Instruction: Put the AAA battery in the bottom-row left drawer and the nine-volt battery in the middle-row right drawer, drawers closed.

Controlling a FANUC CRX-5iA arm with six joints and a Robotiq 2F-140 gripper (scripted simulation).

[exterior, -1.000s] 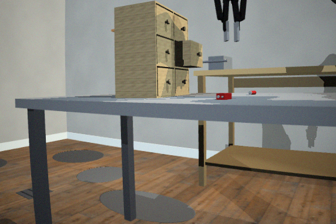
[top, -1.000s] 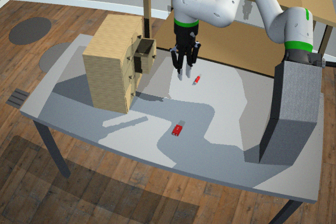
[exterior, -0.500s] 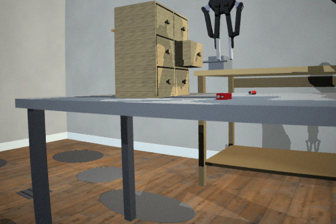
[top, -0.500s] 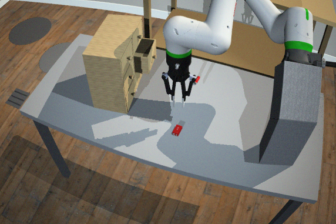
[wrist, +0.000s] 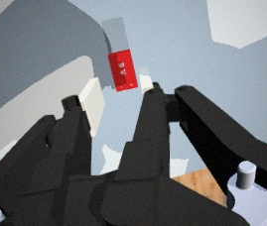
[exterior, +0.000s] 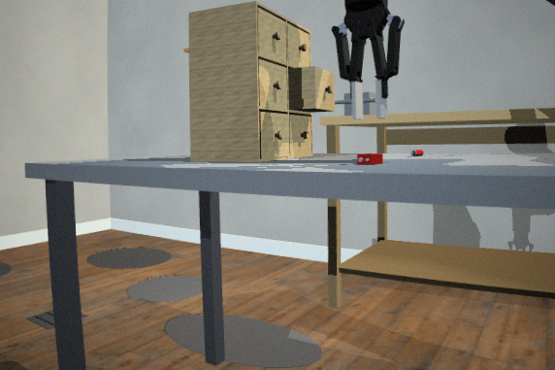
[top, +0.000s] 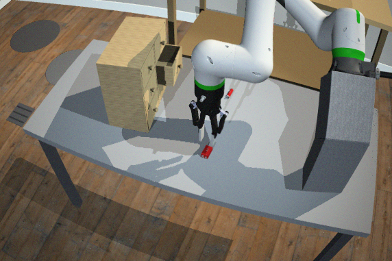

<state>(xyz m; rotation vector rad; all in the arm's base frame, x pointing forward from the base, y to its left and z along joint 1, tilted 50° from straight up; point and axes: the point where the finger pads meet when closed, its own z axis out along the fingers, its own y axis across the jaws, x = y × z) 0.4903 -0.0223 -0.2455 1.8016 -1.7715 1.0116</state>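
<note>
My hand is 10 mm to the right of the red nine-volt battery and 100 mm above it.
</note>
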